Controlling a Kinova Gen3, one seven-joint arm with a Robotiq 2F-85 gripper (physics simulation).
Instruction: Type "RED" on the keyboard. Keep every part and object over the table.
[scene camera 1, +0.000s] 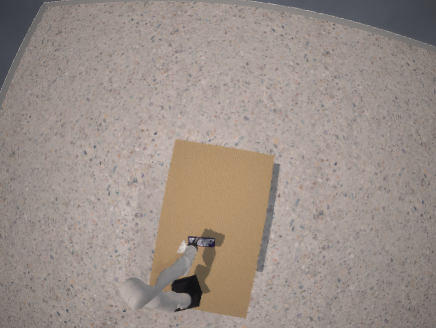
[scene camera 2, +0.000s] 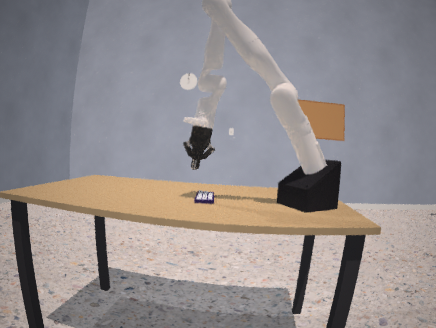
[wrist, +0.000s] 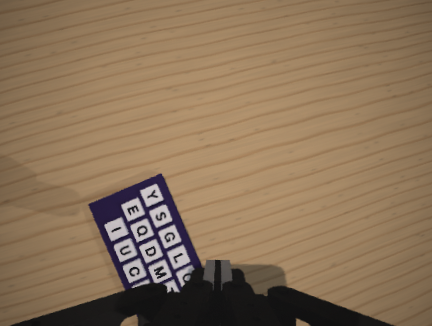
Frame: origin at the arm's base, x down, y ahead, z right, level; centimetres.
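Seen in the pictures: gripper, fingertip midpoint: (scene camera 1: 195, 239) (scene camera 2: 194, 169) (wrist: 217, 276); arm's base, origin of the base link: (scene camera 1: 185, 300) (scene camera 2: 314, 167).
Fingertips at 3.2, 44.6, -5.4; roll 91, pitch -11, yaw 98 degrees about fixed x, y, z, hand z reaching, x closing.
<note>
Offsets run from my fingertips to a thing's top centre, as dx, dy, dz. Level surfaces: height alone.
A small dark purple keyboard {+9.4, -3.5, +4.1} (scene camera 1: 209, 242) (scene camera 2: 204, 201) (wrist: 111, 204) with white letter keys lies flat on the table. In the wrist view its E key {+9.4, -5.5, -4.1} (wrist: 133, 210) is near the far end and its D key {+9.4, -4.6, -0.2} (wrist: 150, 251) is in the middle row. The R key cannot be made out; the near end of the keyboard is hidden behind the gripper. My gripper (scene camera 2: 195, 167) (wrist: 217, 276) is shut and empty. It points down, slightly tilted, and hangs well above the keyboard, touching no key. In scene camera 1 the arm hides the gripper.
The wooden table {dx +11.2} (scene camera 1: 225, 185) (scene camera 2: 120, 200) carries the black arm base (scene camera 1: 192, 290) (scene camera 2: 312, 192) near one end. The arm (scene camera 1: 172, 272) (scene camera 2: 250, 47) reaches from it over the table. Shadows of the arm fall on the table around the keyboard.
</note>
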